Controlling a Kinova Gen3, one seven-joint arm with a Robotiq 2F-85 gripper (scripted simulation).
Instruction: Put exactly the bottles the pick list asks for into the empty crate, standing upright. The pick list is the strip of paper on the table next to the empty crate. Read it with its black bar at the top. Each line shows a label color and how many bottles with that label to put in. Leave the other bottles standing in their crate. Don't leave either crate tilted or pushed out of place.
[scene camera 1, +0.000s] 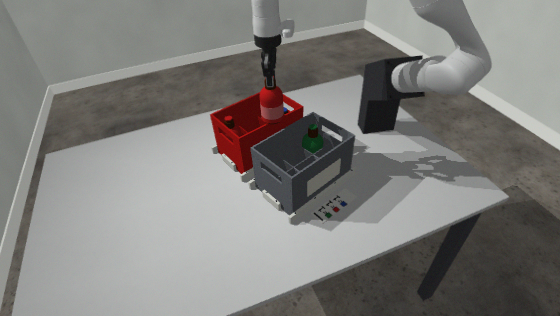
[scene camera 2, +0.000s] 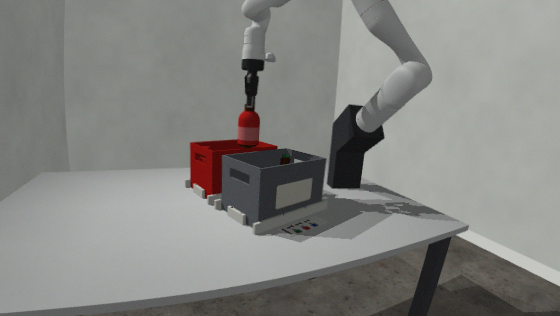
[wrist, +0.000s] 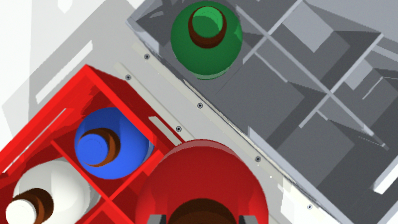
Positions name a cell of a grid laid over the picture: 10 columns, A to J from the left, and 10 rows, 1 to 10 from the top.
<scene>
A grey crate shows in scene camera 1 (F6), in scene camera 2 (E6) and in the wrist view (G5). A red crate shows in scene camera 1 (E4), in scene camera 2 (D6) and in the wrist view (C4).
</scene>
